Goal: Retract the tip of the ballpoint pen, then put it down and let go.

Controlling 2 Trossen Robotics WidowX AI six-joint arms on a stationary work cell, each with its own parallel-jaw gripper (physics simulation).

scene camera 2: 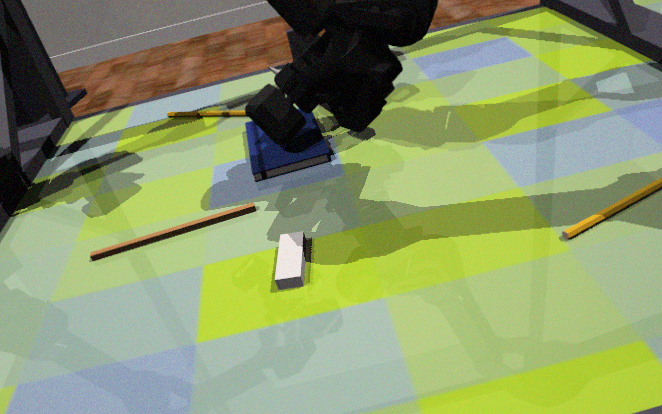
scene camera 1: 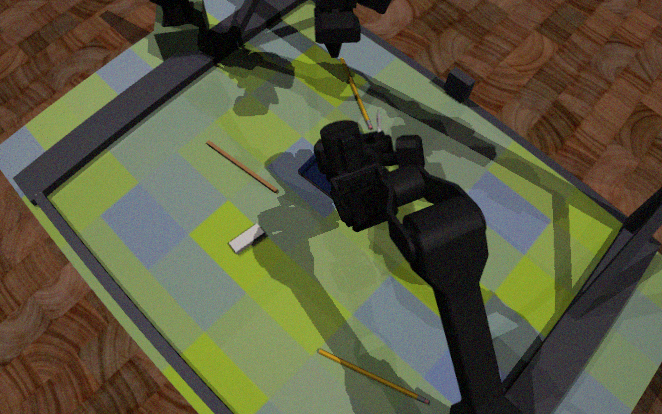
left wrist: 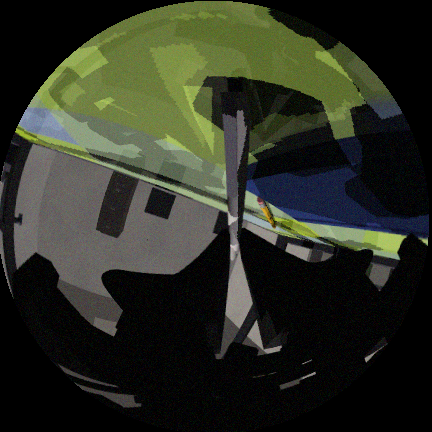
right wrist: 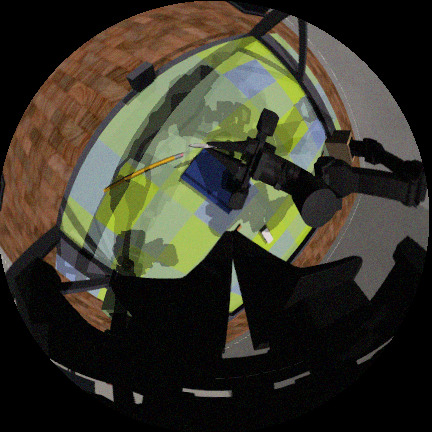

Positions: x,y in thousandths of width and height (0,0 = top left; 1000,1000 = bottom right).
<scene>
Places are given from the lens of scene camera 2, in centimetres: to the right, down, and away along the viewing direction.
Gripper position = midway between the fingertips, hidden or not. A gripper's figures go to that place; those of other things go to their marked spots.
my left gripper (scene camera 2: 443,207): -5, -16, 69
brown pencil (scene camera 2: 375,504): -8, 0, 54
eraser (scene camera 2: 439,653): -3, 5, 44
dark rim (scene camera 2: 57,339): -45, -10, 78
The marked spots on the dark rim and the brown pencil are 45 cm apart.
</scene>
